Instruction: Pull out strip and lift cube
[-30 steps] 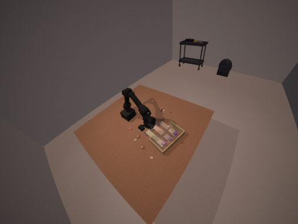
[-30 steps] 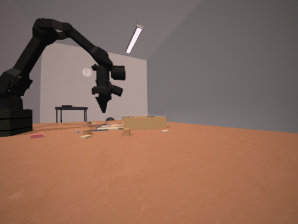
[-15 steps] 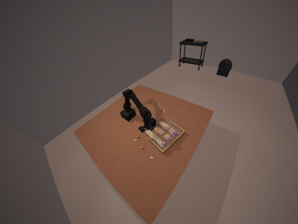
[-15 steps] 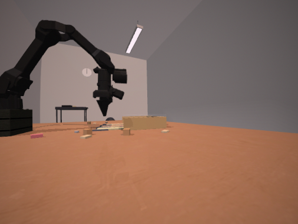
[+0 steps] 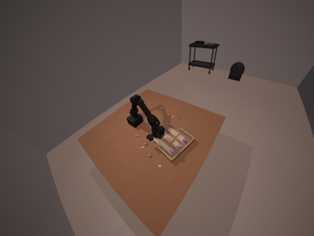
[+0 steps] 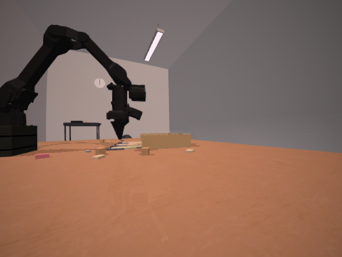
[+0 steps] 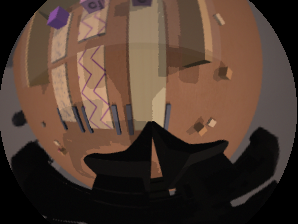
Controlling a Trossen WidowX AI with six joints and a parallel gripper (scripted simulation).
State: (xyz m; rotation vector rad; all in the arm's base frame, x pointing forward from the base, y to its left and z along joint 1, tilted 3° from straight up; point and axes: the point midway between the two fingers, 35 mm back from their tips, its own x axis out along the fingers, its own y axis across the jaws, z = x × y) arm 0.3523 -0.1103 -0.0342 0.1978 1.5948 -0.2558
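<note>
Right now my gripper tip is 9 cm short of the one-piece strip, 3 cm to the left of it and 3 cm above it.
</note>
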